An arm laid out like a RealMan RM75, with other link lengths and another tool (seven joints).
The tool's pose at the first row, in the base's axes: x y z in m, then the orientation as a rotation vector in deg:
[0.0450, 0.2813, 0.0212, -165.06, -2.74, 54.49]
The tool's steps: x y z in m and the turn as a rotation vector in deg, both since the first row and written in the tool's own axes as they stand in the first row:
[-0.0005, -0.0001, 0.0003, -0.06, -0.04, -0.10]
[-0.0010, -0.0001, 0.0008, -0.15, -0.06, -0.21]
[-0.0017, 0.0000, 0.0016, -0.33, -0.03, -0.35]
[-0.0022, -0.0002, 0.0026, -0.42, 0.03, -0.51]
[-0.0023, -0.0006, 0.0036, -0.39, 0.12, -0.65]
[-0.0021, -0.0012, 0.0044, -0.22, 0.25, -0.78]
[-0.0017, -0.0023, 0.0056, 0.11, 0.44, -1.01]
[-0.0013, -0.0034, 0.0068, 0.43, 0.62, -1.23]
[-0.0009, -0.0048, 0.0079, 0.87, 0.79, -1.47]
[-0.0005, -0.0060, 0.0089, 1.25, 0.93, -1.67]
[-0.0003, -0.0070, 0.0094, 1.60, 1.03, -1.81]
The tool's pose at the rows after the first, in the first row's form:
[0.0444, 0.2814, 0.0213, -165.07, -2.92, 54.55]
[0.0437, 0.2814, 0.0212, -165.11, -3.12, 54.58]
[0.0427, 0.2813, 0.0209, -165.24, -3.41, 54.56]
[0.0417, 0.2816, 0.0204, -165.30, -3.68, 54.46]
[0.0410, 0.2821, 0.0198, -165.27, -3.86, 54.30]
[0.0407, 0.2828, 0.0191, -165.14, -3.95, 54.05]
[0.0403, 0.2840, 0.0180, -164.86, -4.10, 53.65]
[0.0399, 0.2852, 0.0169, -164.58, -4.24, 53.28]
[0.0396, 0.2867, 0.0160, -164.18, -4.35, 52.88]
[0.0393, 0.2880, 0.0151, -163.84, -4.43, 52.56]
[0.0392, 0.2891, 0.0147, -163.52, -4.45, 52.30]

